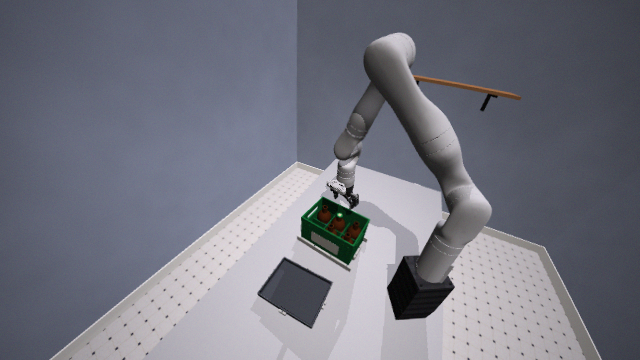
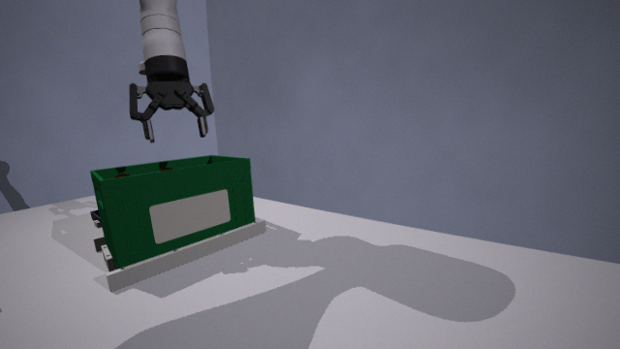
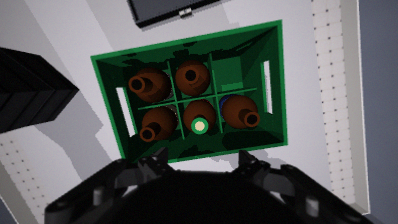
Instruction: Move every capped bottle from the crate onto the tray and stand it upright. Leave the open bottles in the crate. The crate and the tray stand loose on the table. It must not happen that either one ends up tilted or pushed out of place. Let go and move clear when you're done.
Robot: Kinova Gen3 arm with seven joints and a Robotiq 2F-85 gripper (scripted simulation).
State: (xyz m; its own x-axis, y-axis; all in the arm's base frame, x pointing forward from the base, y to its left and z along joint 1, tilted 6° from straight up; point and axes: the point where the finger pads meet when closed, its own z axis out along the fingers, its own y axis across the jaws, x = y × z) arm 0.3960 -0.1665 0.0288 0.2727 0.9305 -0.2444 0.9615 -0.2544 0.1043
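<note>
The brown bottle lies 2 cm to the left of my hand and 15 cm below it. Round my hand: green crate (6 cm to the left, 15 cm below); dark tray (2 cm ahead, 37 cm to the left, 22 cm below).
</note>
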